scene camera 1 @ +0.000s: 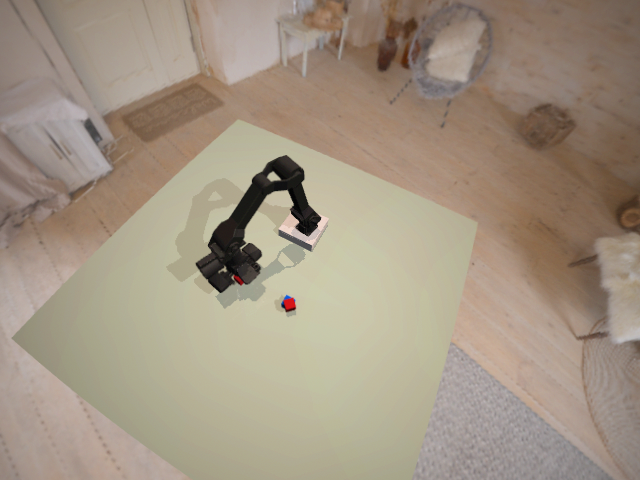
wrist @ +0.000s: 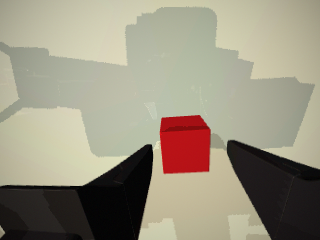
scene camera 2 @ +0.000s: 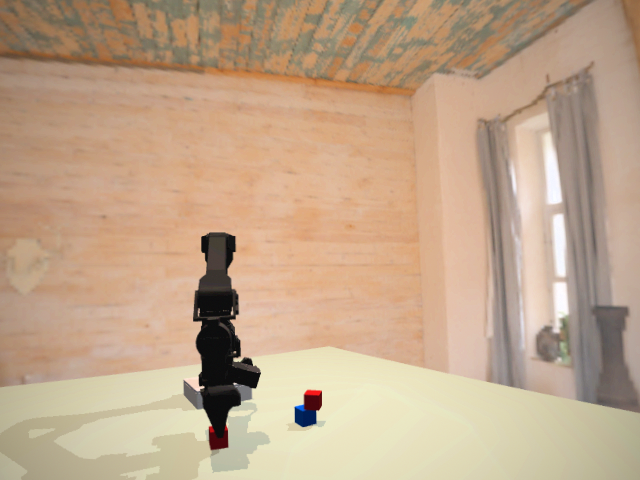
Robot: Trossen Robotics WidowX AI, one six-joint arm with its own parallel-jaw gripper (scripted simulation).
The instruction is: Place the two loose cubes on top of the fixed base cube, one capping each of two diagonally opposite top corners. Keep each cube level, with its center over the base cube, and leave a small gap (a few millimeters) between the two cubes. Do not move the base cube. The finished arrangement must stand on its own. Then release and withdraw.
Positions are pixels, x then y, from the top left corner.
Labels:
my gripper: scene camera 1; wrist 189,148; scene camera 2
same spot on my gripper: (scene camera 1: pixel 247 269) = (scene camera 2: pixel 243 365)

